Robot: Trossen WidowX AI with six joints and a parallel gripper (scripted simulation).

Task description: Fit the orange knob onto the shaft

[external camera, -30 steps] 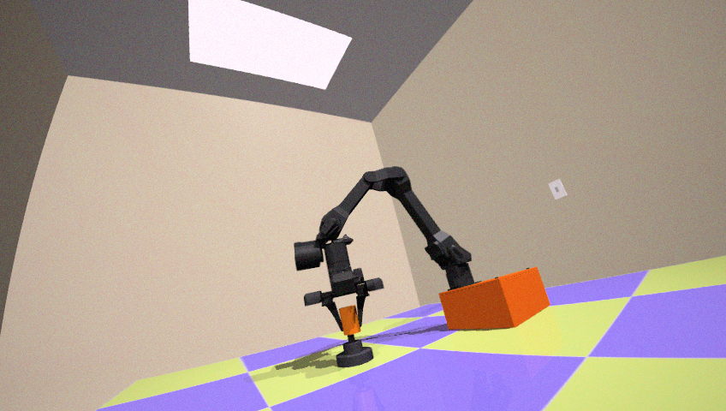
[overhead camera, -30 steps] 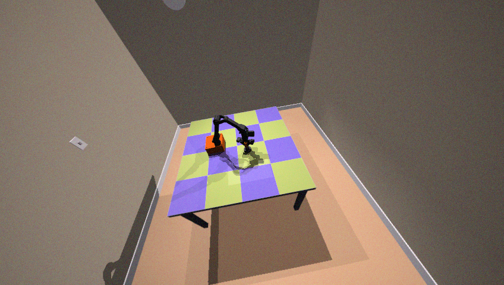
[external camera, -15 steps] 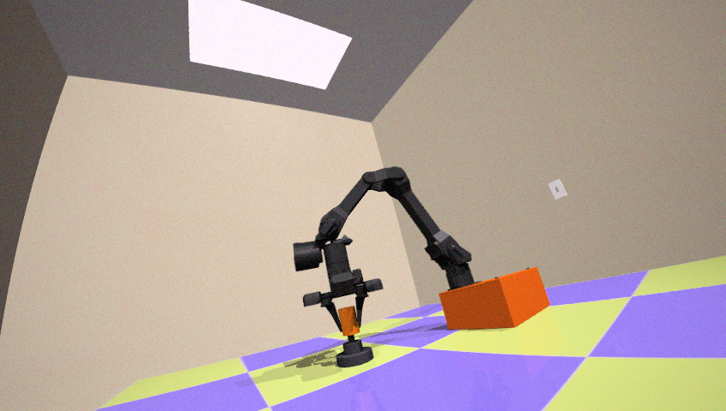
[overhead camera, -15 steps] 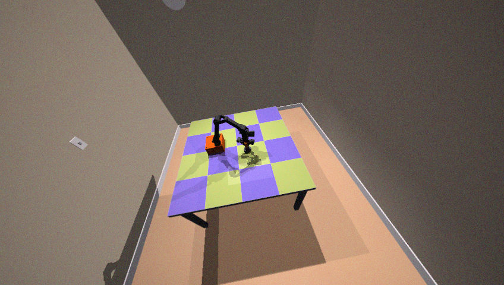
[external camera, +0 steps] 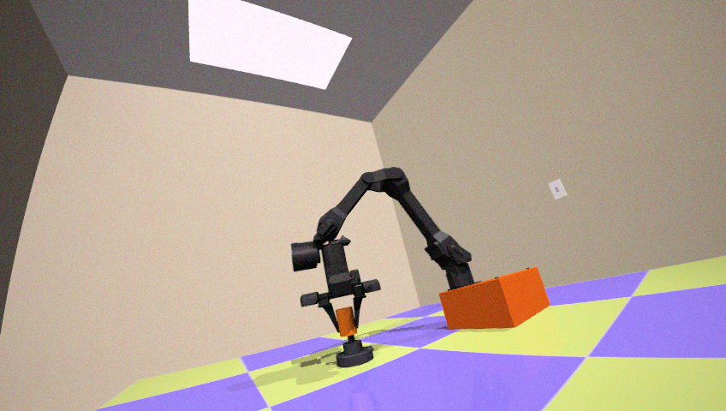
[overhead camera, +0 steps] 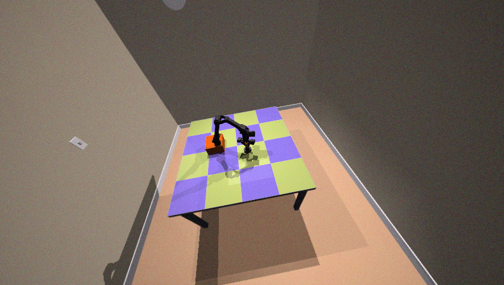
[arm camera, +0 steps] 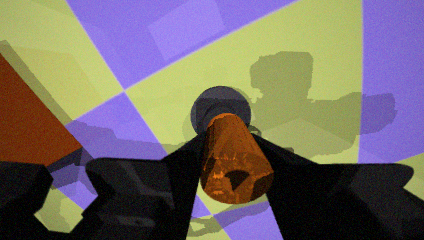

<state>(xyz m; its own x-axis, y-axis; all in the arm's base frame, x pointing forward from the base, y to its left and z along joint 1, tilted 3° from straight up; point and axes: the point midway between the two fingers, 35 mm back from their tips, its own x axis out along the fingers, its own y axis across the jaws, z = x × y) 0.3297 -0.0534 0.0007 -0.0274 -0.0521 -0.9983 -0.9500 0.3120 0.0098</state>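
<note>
My gripper tip is 4 cm above the pedestal. From my gripper tip the other things lie so: orange knob (2 cm above).
</note>
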